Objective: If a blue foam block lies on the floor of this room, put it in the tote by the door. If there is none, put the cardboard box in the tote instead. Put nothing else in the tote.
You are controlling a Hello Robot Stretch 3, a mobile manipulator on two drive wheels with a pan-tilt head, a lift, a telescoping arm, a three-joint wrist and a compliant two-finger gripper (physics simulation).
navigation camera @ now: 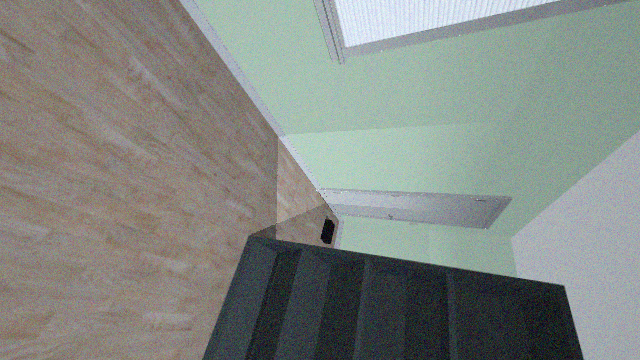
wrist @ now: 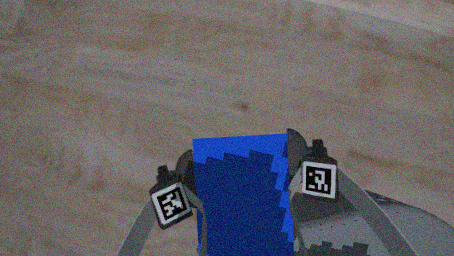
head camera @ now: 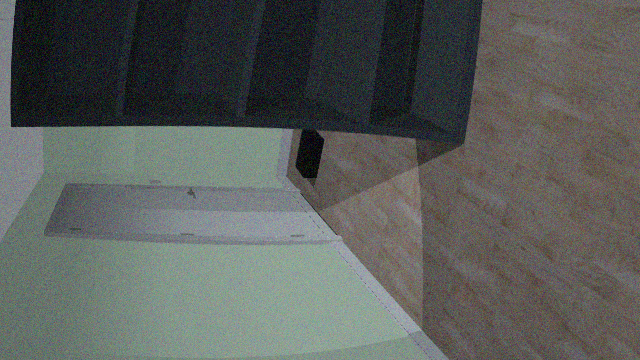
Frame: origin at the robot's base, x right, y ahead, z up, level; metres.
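Where they show: gripper, fingertip midpoint: (wrist: 241, 158).
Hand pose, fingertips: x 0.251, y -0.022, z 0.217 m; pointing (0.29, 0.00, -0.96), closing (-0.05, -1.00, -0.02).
Things, the pixels of their centre, and the offset from my fingertips. "*": a spot on its surface instead.
- blue foam block, body centre: (wrist: 243, 200) dy +0.004, dx -0.029, dz +0.009 m
- window, surface spot: (navigation camera: 425, 20) * dy +1.188, dx -1.179, dz +1.048 m
My gripper (wrist: 241, 158) is shut on a blue foam block (wrist: 245, 210) in the wrist view, one fingertip against each side. The block is above the wood floor, its near end cut off by the view's bottom edge. A small black box-like thing (head camera: 310, 154) (navigation camera: 327, 231) stands far off on the floor near the grey door (head camera: 175, 210) (navigation camera: 425, 209). It looks like the tote, but its inside is too dark and small to make out. The cardboard box does not show in these views.
A large dark shelf unit (head camera: 430, 131) (navigation camera: 407, 266) stands close by, partly blocking the view toward the far corner. A green wall (head camera: 200, 295) (navigation camera: 425, 90) with a pale baseboard runs toward the door. A window (navigation camera: 425, 20) shows in the navigation view.
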